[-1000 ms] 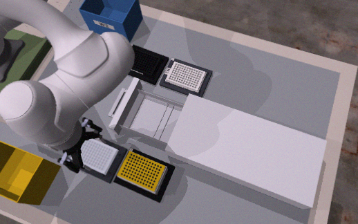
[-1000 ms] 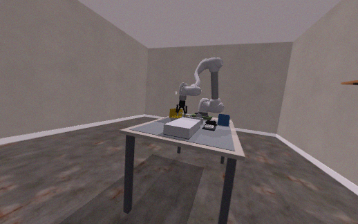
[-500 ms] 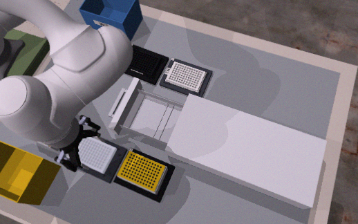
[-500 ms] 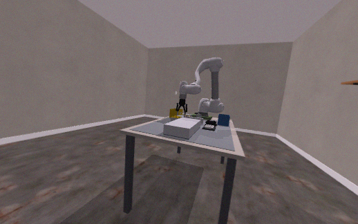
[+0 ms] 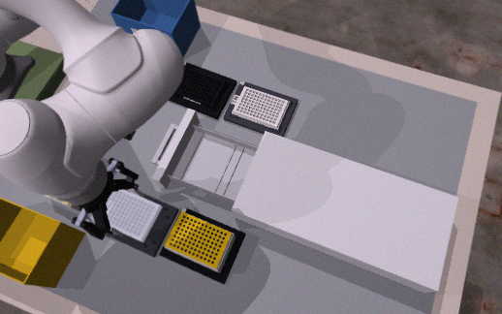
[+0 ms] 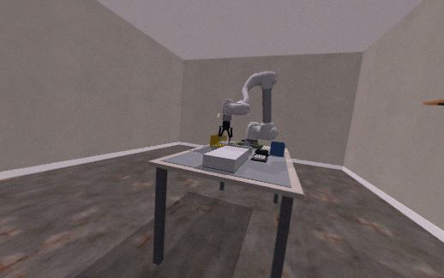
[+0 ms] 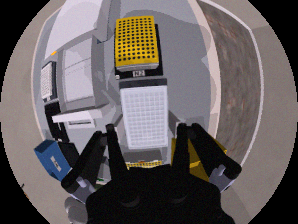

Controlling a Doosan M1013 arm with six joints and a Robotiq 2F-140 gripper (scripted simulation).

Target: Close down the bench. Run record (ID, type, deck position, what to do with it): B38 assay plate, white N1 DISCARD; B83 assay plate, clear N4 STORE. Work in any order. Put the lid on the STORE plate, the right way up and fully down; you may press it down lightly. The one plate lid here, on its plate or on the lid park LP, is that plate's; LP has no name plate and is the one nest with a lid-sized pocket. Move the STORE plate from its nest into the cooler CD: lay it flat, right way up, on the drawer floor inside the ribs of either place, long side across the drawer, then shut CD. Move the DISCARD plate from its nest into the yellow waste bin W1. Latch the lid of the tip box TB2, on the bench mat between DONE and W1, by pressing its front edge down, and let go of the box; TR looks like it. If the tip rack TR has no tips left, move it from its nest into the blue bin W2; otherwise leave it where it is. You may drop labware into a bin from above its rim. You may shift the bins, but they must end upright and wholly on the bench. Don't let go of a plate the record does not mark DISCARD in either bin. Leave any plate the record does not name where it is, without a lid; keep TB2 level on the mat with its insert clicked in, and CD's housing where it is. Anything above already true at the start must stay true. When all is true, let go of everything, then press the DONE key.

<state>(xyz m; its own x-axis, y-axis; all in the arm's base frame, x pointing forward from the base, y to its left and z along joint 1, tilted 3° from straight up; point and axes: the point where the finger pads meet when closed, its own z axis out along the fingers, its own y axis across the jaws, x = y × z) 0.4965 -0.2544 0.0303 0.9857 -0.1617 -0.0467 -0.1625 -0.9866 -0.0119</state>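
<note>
My hand is 16 cm short of the cooler drawer, 17 cm to the right of it and 7 cm above it. Round my hand: yellow tip rack (16 cm ahead, 2 cm to the right, 4 cm below); flat grey lid (1 cm below); clear assay plate (2 cm below).
</note>
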